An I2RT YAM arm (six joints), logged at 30 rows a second.
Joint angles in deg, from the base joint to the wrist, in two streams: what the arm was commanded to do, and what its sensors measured. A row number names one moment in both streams.
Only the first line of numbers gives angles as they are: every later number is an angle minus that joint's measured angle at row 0.
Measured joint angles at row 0: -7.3, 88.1, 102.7, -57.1, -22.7, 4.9
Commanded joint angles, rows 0 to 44: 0.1, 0.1, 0.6, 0.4, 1.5, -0.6; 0.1, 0.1, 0.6, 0.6, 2.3, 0.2; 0.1, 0.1, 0.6, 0.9, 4.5, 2.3; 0.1, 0.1, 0.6, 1.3, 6.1, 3.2; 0.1, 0.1, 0.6, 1.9, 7.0, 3.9; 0.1, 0.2, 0.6, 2.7, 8.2, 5.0; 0.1, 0.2, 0.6, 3.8, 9.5, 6.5; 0.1, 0.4, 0.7, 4.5, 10.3, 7.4; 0.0, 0.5, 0.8, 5.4, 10.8, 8.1; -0.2, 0.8, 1.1, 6.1, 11.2, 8.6; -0.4, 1.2, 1.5, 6.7, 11.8, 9.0; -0.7, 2.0, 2.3, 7.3, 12.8, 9.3; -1.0, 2.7, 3.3, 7.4, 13.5, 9.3; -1.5, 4.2, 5.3, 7.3, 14.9, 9.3; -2.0, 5.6, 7.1, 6.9, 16.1, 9.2; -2.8, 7.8, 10.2, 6.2, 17.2, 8.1; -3.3, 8.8, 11.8, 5.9, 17.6, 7.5; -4.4, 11.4, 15.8, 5.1, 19.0, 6.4; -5.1, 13.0, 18.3, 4.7, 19.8, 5.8; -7.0, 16.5, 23.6, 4.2, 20.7, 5.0; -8.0, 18.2, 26.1, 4.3, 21.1, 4.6; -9.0, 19.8, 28.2, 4.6, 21.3, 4.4; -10.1, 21.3, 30.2, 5.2, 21.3, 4.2; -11.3, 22.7, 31.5, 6.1, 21.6, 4.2; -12.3, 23.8, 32.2, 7.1, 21.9, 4.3; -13.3, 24.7, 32.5, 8.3, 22.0, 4.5; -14.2, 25.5, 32.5, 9.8, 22.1, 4.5; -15.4, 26.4, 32.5, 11.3, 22.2, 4.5; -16.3, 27.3, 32.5, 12.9, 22.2, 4.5; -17.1, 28.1, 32.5, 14.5, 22.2, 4.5; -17.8, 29.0, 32.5, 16.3, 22.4, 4.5; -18.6, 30.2, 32.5, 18.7, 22.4, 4.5; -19.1, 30.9, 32.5, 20.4, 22.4, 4.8; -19.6, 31.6, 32.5, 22.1, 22.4, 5.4; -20.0, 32.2, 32.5, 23.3, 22.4, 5.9; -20.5, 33.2, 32.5, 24.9, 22.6, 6.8; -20.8, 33.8, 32.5, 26.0, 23.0, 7.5; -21.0, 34.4, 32.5, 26.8, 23.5, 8.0; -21.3, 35.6, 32.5, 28.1, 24.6, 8.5; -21.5, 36.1, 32.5, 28.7, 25.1, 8.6; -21.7, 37.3, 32.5, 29.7, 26.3, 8.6; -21.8, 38.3, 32.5, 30.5, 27.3, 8.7; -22.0, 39.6, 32.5, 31.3, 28.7, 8.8; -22.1, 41.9, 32.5, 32.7, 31.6, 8.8; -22.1, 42.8, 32.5, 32.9, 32.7, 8.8
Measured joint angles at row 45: -21.5, 39.3, 31.6, 32.5, 27.3, 7.7
